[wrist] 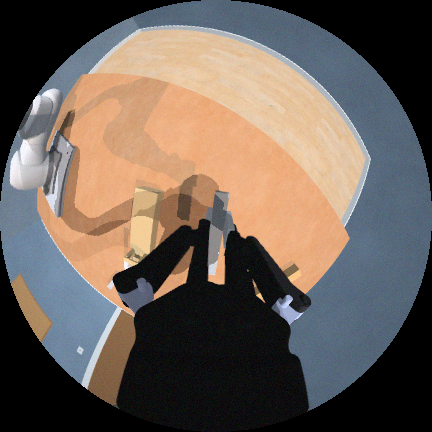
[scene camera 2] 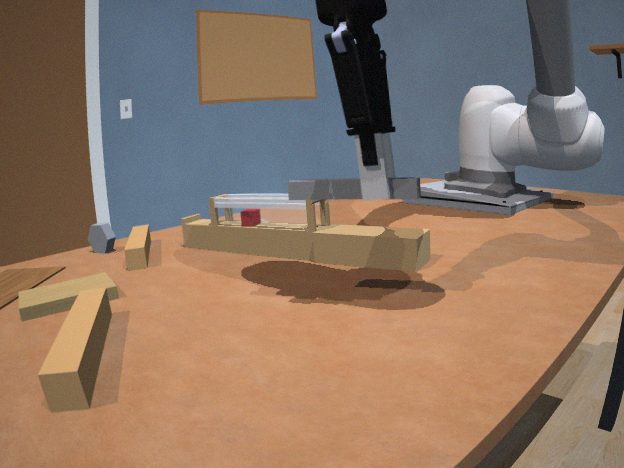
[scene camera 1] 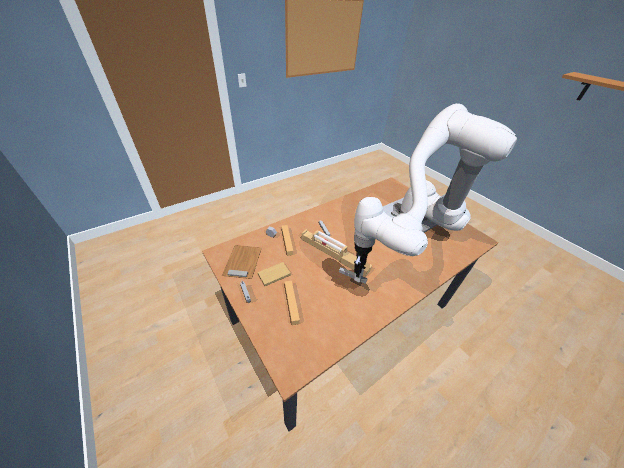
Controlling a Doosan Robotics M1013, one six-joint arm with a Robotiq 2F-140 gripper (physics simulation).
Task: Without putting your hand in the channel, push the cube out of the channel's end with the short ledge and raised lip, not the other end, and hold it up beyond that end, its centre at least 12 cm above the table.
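A red cube (scene camera 1: 324, 242) (scene camera 2: 250, 217) sits inside the wooden channel (scene camera 1: 346, 259) (scene camera 2: 246, 242) (wrist: 145, 215), under clear strips. The end with the short ledge and raised lip (scene camera 1: 305, 234) (scene camera 2: 191, 218) is at the left in both scene views; the long ledge (scene camera 2: 352, 246) is at the right. My gripper (scene camera 1: 358, 278) (scene camera 2: 375, 187) (wrist: 217, 216) is shut on a grey bar (scene camera 1: 345, 271) (scene camera 2: 347, 187) (wrist: 215, 250). It holds the bar level, raised above the table, beside the long-ledge end. The cube is hidden in the wrist view.
Wooden blocks (scene camera 1: 287, 240) (scene camera 1: 292, 303) (scene camera 2: 75, 342) and a flat block (scene camera 1: 274, 273) (scene camera 2: 65, 296) lie left of the channel. A brown board (scene camera 1: 244, 257), a grey hexagonal piece (scene camera 1: 271, 231) (scene camera 2: 101, 238) and small grey bars (scene camera 1: 245, 291) (scene camera 1: 324, 227) are also on the table.
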